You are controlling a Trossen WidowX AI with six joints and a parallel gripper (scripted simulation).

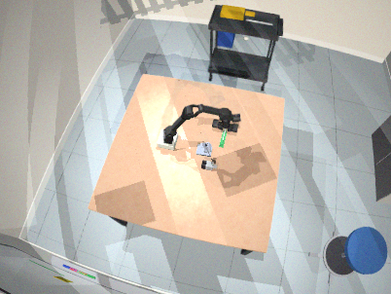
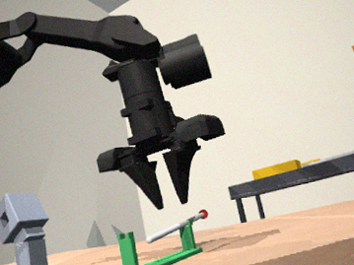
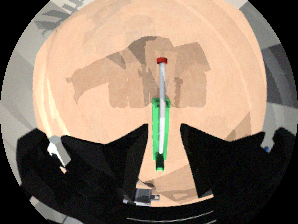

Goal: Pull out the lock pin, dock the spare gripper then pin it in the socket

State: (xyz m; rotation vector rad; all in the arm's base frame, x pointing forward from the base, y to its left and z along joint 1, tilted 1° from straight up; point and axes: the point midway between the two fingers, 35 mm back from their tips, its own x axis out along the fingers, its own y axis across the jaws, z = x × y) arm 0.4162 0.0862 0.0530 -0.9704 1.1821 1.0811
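Right now my gripper tip is 10 mm past the green cradle, 40 mm to the left of it and 40 mm above it. Also, from my gripper tip: spare gripper 110 mm behind, 270 mm to the right, 40 mm below; then socket 140 mm behind, 140 mm to the right, 20 mm below.
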